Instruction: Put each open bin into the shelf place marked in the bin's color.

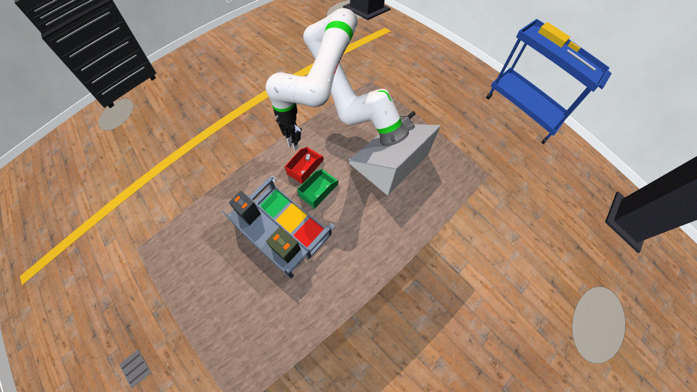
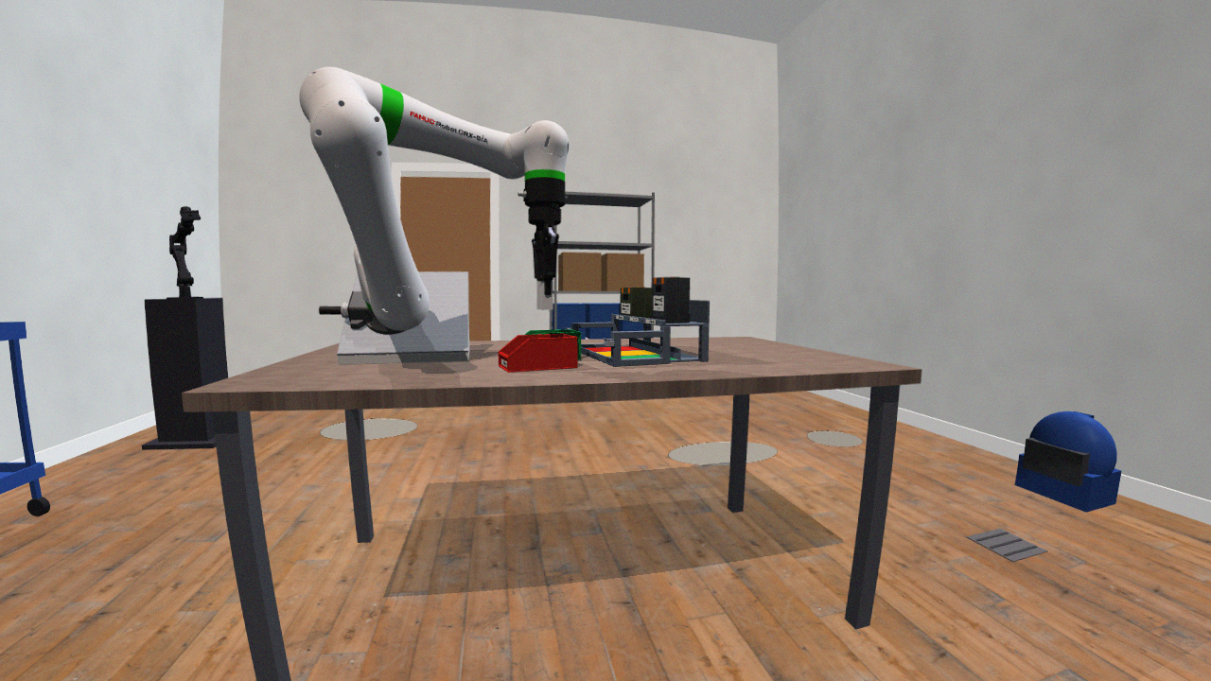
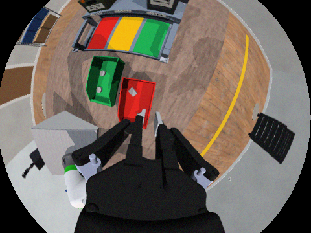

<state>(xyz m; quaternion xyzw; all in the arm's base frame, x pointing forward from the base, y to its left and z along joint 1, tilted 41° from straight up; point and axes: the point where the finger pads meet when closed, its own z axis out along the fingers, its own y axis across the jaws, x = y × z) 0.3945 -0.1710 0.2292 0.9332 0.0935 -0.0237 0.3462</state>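
The red bin lies 1 cm behind my hand, 5 cm to the left of it and 14 cm below it. Also, from my hand: green bin (3 cm ahead, 19 cm to the left, 14 cm below).
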